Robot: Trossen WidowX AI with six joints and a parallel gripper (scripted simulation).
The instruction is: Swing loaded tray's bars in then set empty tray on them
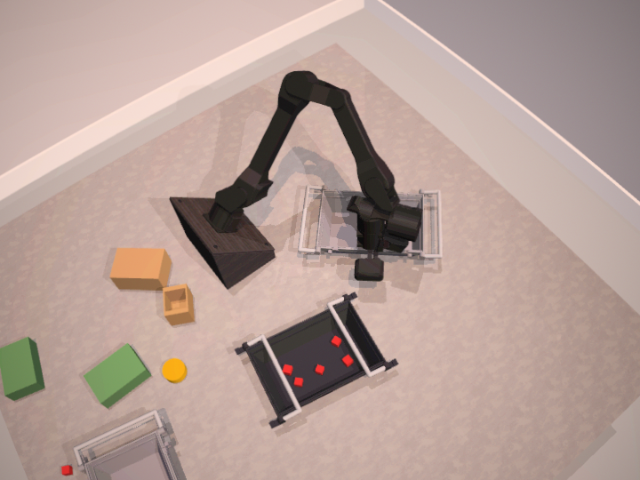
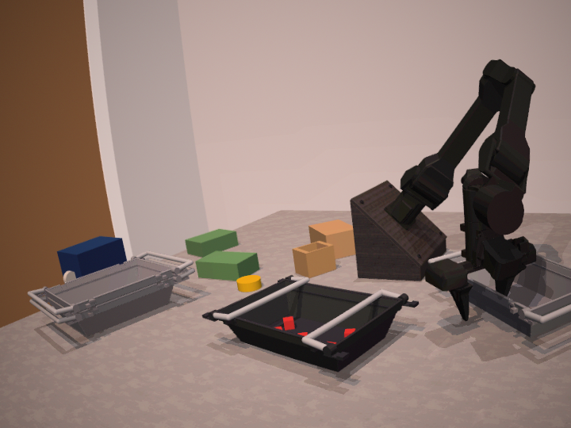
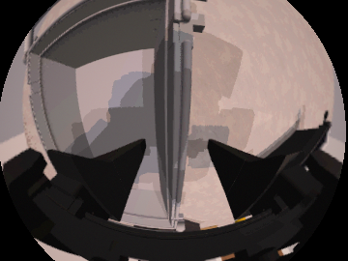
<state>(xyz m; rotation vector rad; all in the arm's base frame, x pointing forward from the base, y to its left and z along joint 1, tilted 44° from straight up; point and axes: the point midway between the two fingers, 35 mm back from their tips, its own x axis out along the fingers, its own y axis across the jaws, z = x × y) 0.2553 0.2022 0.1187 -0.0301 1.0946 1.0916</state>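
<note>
The grey translucent tray is 60 mm behind my gripper tip, 50 mm to the left of it and 30 mm above it. Round my gripper tip: yellow disc 70 mm behind, 500 mm to the right; then red cube 30 mm behind, 810 mm to the right.
</note>
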